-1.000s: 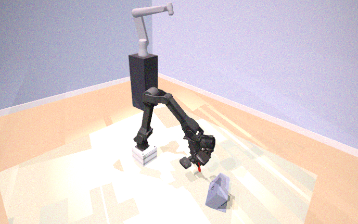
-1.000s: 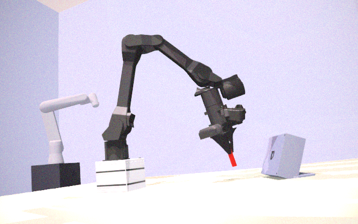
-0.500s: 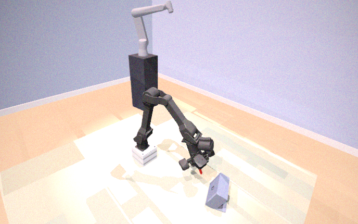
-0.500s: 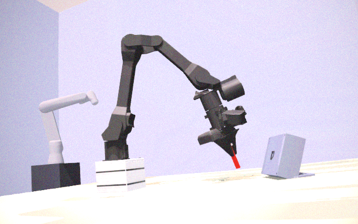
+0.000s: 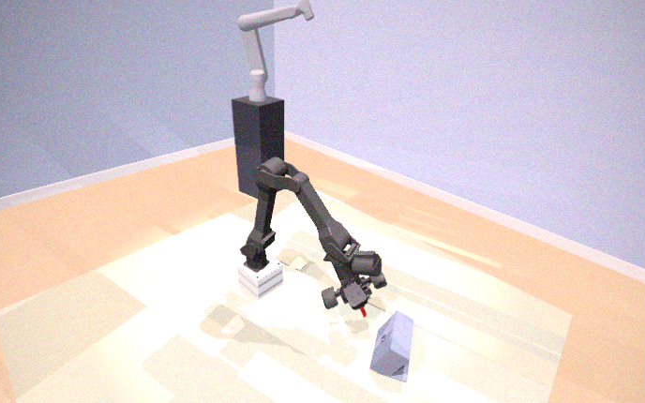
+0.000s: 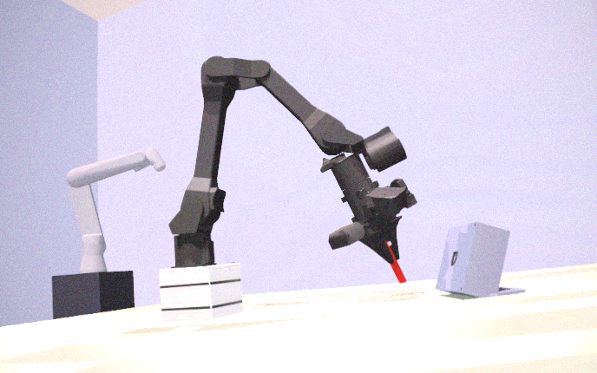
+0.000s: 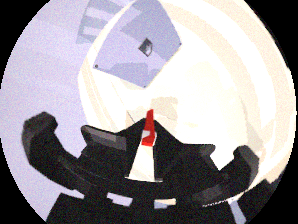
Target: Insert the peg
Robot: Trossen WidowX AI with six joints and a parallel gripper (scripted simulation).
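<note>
Now: the grey sloped panel 120 mm ahead of my gripper tip, 50 mm to the right of it and 10 mm below it. The rest, counted from my gripper tip: red peg 10 mm behind, 20 mm above.
</note>
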